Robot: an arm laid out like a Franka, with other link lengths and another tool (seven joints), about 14 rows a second.
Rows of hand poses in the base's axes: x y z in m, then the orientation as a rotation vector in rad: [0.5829 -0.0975 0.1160 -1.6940 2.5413 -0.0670]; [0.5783 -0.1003 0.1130 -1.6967 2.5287 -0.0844]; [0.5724 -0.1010 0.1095 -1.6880 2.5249 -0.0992]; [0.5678 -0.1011 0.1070 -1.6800 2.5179 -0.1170]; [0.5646 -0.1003 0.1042 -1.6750 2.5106 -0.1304]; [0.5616 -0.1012 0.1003 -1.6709 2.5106 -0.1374]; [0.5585 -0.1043 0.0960 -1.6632 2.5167 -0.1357]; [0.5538 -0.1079 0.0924 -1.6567 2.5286 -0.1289]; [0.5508 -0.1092 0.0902 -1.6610 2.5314 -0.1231]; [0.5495 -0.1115 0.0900 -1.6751 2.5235 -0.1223]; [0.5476 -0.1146 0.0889 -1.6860 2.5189 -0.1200]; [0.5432 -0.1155 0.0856 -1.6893 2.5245 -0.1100]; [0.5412 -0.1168 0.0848 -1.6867 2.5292 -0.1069]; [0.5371 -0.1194 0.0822 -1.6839 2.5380 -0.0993]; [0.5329 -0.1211 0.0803 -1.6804 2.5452 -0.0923]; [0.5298 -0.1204 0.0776 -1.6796 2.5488 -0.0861]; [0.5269 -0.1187 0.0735 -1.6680 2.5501 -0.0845]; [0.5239 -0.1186 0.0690 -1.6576 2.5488 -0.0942]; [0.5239 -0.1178 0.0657 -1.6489 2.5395 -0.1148]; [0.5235 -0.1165 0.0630 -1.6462 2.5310 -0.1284]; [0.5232 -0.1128 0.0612 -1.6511 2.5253 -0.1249]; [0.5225 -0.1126 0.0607 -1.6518 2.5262 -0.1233]
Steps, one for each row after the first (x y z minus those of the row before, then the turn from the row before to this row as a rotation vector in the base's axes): [-0.0046 -0.0028 -0.0030 -0.0051 -0.0135 0.0057]; [-0.0059 -0.0007 -0.0035 -0.0038 -0.0118 -0.0036]; [-0.0046 -0.0001 -0.0025 -0.0045 -0.0146 -0.0021]; [-0.0032 0.0008 -0.0028 -0.0029 -0.0119 -0.0003]; [-0.0030 -0.0009 -0.0039 -0.0026 -0.0042 -0.0024]; [-0.0031 -0.0031 -0.0043 0.0010 0.0012 -0.0064]; [-0.0047 -0.0036 -0.0036 0.0011 0.0076 -0.0079]; [-0.0030 -0.0013 -0.0022 0.0008 0.0059 0.0014]; [-0.0013 -0.0023 -0.0002 -0.0009 0.0013 0.0106]; [-0.0019 -0.0031 -0.0011 -0.0004 0.0027 0.0076]; [-0.0044 -0.0009 -0.0033 0.0022 0.0088 -0.0001]; [-0.0020 -0.0013 -0.0008 0.0006 0.0031 -0.0031]; [-0.0041 -0.0026 -0.0026 0.0015 0.0074 -0.0047]; [-0.0042 -0.0017 -0.0019 0.0020 0.0058 -0.0044]; [-0.0031 0.0007 -0.0027 0.0022 0.0043 -0.0016]; [-0.0029 0.0017 -0.0041 0.0041 -0.0039 -0.0066]; [-0.0030 0.0001 -0.0045 -0.0016 -0.0090 -0.0054]; [0.0000 0.0008 -0.0033 -0.0050 -0.0175 -0.0018]; [-0.0004 0.0013 -0.0027 -0.0034 -0.0118 0.0014]; [-0.0003 0.0037 -0.0018 0.0028 -0.0006 0.0050]; [-0.0007 0.0002 -0.0005 0.0003 0.0015 0.0001]
